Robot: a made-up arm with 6 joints.
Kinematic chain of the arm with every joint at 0, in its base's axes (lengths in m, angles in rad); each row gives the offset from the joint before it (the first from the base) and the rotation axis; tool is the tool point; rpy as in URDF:
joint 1: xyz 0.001 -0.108 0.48 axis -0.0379 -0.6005 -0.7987
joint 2: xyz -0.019 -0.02 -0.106 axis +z
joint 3: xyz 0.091 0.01 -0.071 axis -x
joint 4: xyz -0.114 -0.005 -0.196 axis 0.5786 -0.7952 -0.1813
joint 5: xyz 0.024 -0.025 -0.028 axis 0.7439 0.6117 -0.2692
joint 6: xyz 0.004 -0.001 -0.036 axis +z
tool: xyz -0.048 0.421 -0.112 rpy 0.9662 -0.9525 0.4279
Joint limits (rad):
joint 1: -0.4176..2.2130
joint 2: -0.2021..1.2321
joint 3: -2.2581..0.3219
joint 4: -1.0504..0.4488
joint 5: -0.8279..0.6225
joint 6: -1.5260..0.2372
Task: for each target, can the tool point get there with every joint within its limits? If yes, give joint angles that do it. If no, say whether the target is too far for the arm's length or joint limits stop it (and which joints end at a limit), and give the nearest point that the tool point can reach.
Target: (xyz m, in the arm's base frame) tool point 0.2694 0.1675 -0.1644
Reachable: yes | joints 0.3400 0.6213 -0.0858 -0.3557 0.2268 -1.0625
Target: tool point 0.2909 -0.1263 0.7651
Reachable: yes | joints 1.2084 0.4566 -1.8699 0.3230 -0.5202 -1.1287
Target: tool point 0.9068 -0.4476 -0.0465
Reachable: no: too far | nearest point 0.6758 -0.3760 0.0678 | short by 0.267 m
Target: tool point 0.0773 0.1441 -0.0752
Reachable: yes | joints 0.9450 1.0954 0.0712 -0.0575 0.4059 0.0152
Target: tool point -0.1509 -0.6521 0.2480
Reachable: no: joint limits stop it (at a limit: joint 1, joint 2, joint 3, joint 6) | nearest point -0.1166 -0.7602 0.3314 | short by 0.141 m
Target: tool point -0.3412 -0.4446 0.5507
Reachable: no: joint limits stop it (at a limit: joint 1, joint 2, joint 4, joint 6) | nearest point -0.3891 -0.4659 0.5905 | short by 0.066 m
